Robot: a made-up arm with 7 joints.
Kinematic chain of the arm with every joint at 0, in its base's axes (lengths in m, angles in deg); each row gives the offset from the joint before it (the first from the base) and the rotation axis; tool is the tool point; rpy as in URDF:
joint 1: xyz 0 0 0 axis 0.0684 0.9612 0.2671
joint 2: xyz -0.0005 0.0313 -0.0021 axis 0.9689 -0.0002 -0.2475
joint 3: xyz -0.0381 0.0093 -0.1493 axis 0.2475 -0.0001 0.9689
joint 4: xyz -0.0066 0 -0.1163 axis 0.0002 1 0
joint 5: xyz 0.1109 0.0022 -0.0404 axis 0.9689 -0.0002 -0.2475
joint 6: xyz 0.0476 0 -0.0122 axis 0.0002 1 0
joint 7: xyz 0.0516 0 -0.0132 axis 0.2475 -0.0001 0.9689
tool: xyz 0 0 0 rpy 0 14.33 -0.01
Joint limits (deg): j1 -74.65..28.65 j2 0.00..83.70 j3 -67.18..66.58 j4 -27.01..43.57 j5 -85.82..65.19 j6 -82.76..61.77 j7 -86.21..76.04
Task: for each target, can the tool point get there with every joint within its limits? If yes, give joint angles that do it. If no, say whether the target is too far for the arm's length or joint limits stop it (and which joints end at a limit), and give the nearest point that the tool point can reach.
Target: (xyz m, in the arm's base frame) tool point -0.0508 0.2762 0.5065
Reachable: no: too far | nearest point 0.0334 0.2779 0.2550 | short by 0.265 m
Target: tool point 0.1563 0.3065 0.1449
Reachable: yes | joints -53.26 61.01 49.60 -15.00 39.85 28.40 -42.88
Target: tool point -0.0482 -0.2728 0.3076
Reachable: no: joint limits stop it (at a limit: joint 1, joint 2, joint 4) | nearest point 0.1762 -0.1634 0.0283 | short by 0.375 m
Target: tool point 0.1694 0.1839 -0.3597
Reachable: yes | joints -7.61 11.86 18.77 25.35 -27.91 -17.02 60.29
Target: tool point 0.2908 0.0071 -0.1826
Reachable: yes | joints -48.46 43.52 -54.37 -6.44 10.12 -12.60 -9.04
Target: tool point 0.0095 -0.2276 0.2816
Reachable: no: joint limits stop it (at a limit: joint 1, joint 2, joint 4) | nearest point 0.1874 -0.1507 0.0414 | short by 0.309 m
